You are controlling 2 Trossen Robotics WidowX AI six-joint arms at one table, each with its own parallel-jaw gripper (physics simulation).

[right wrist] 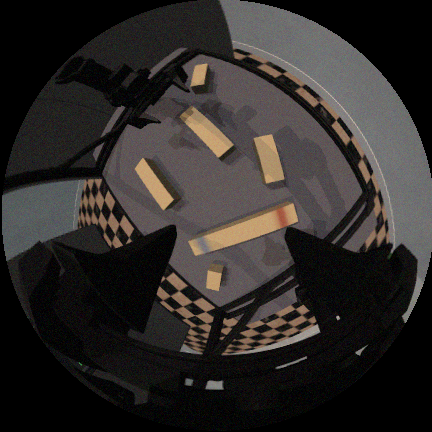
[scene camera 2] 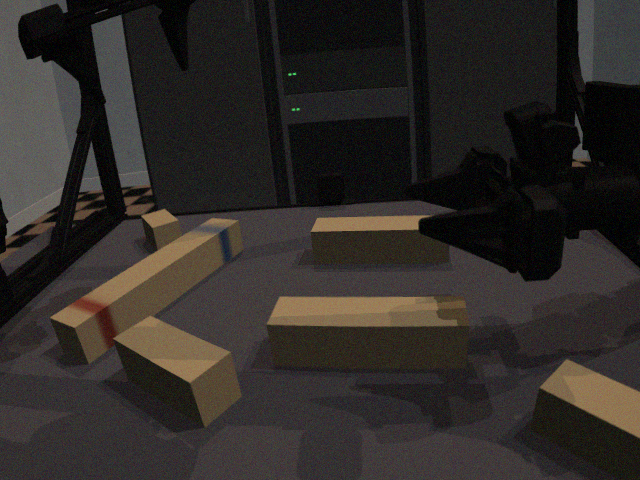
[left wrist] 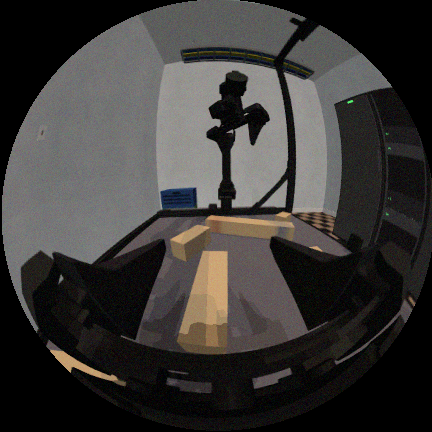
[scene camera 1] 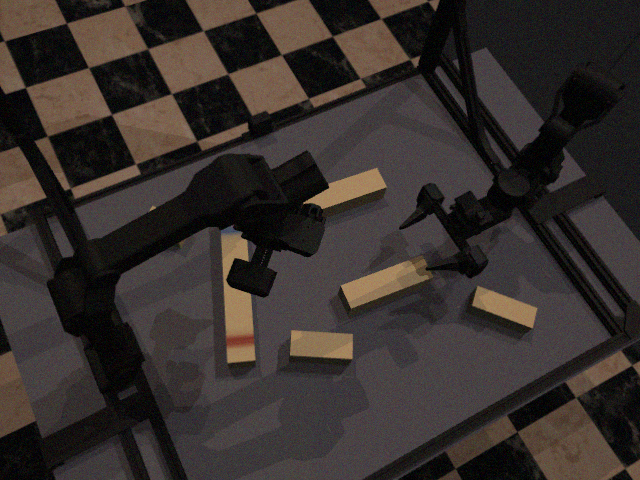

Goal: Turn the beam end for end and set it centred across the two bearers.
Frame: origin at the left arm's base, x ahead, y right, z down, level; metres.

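Where they show: left gripper, fingertip midpoint: (right wrist: 173,105) (scene camera 2: 411,206) (left wrist: 218,243) (scene camera 1: 412,248); right gripper, fingertip midpoint: (right wrist: 232,231) (scene camera 2: 145,85) (left wrist: 236,150) (scene camera 1: 280,247); left arm's base at its link origin: (right wrist: 132,103); right arm's base at its link origin: (left wrist: 225,209) (scene camera 1: 118,373).
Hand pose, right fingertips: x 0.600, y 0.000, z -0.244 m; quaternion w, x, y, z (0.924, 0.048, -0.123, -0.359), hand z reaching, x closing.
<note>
Things, the pixels of their top centre, and the offset from my right fingertips.
- beam at its top centre: (scene camera 2: 155,262) (scene camera 1: 236,283) (right wrist: 240,232) (left wrist: 248,220) dx +0.060, dy +0.053, dz +0.216 m
- short block at its top centre: (scene camera 2: 167,345) (scene camera 1: 321,344) (right wrist: 269,157) (left wrist: 191,232) dx -0.028, dy -0.126, dz +0.213 m
- small block at its top centre: (scene camera 2: 158,217) (right wrist: 213,280) (left wrist: 283,213) dx +0.131, dy +0.231, dz +0.219 m
The beam (scene camera 1: 238,310) (scene camera 2: 149,281) (left wrist: 250,227) (right wrist: 260,222) lies on the table, its red-banded end nearer the front and its blue-banded end at the back, partly hidden in scene camera 1. The two bearers are apparently the roughly parallel blocks: the back one (scene camera 1: 356,191) (scene camera 2: 372,223) (right wrist: 156,185) and the front one (scene camera 1: 379,285) (scene camera 2: 367,310) (left wrist: 217,285) (right wrist: 207,132). My left gripper (scene camera 1: 414,248) (scene camera 2: 415,207) (left wrist: 218,243) (right wrist: 173,105) is open and empty by the front bearer's right end. My right gripper (scene camera 1: 279,227) (right wrist: 232,231) is open and empty, high above the beam.
A short block (scene camera 1: 321,345) (scene camera 2: 175,351) (left wrist: 190,242) (right wrist: 269,157) lies between the beam's red end and the front bearer. Another block (scene camera 1: 504,308) (scene camera 2: 594,403) (right wrist: 199,76) lies front right. A small block (scene camera 2: 161,229) (right wrist: 215,277) lies behind the beam. Frame rails edge the table.
</note>
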